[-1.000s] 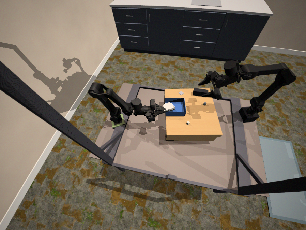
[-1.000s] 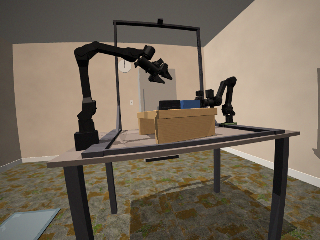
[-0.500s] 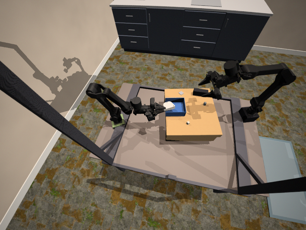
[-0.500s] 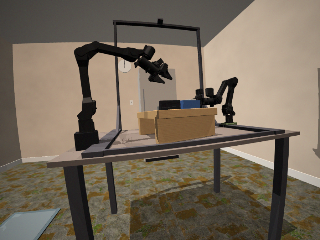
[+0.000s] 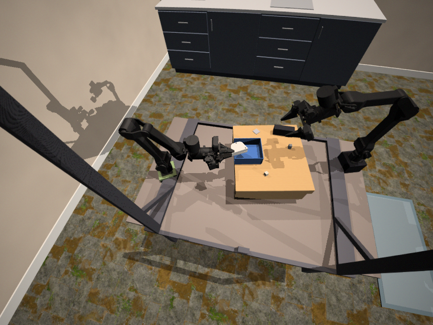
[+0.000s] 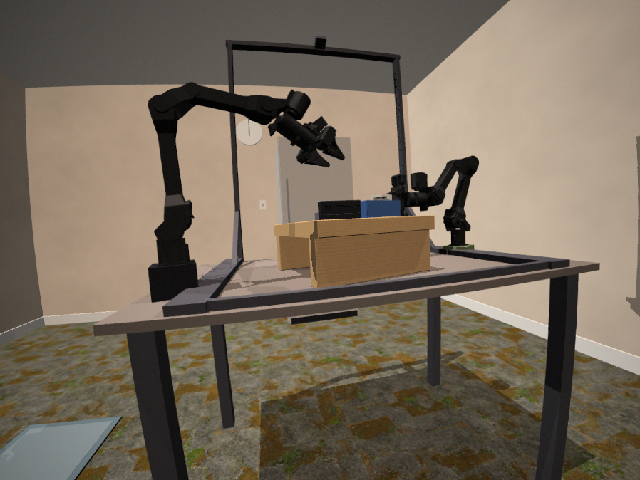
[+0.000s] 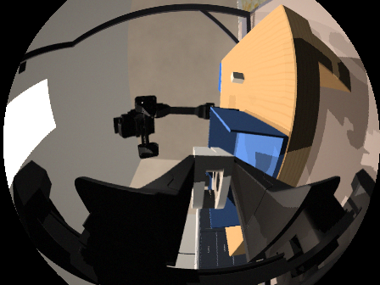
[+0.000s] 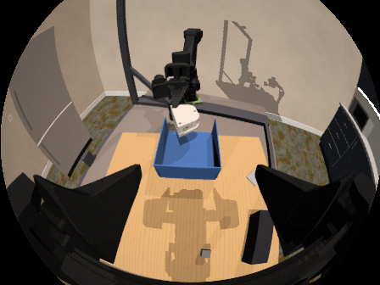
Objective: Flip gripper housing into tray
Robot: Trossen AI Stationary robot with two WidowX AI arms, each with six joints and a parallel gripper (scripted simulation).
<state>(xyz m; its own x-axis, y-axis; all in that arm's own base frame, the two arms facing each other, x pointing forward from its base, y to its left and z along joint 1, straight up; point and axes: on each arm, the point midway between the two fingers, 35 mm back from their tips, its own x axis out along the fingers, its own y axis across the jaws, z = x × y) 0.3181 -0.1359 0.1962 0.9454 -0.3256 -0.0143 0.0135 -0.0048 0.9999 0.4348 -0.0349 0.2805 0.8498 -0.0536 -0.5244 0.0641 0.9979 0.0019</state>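
My left hand is 2 cm short of the white gripper housing, 5 cm to the left of it and 1 cm below it. The rest, counted from my left hand: wooden block: 3 cm ahead, 22 cm to the right, 13 cm below; blue tray: 3 cm ahead, 13 cm to the right, 5 cm below; flat grey plate: 18 cm ahead, 17 cm to the right, 7 cm below.
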